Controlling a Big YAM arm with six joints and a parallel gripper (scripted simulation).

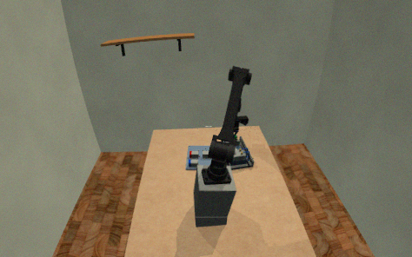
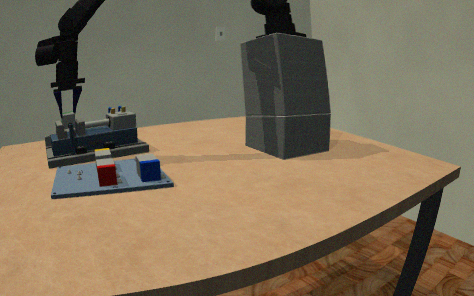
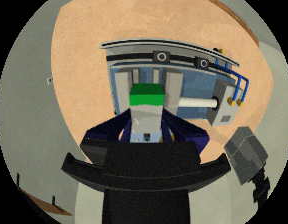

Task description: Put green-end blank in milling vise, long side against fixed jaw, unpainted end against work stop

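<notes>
Right now the green-ended blank is 2 cm below my hand. Round my hand: yellow-ended blank (6 cm behind, 19 cm to the left, 9 cm below); then milling vise (7 cm behind, 8 cm below); then fixed jaw (3 cm ahead, 4 cm below).
</notes>
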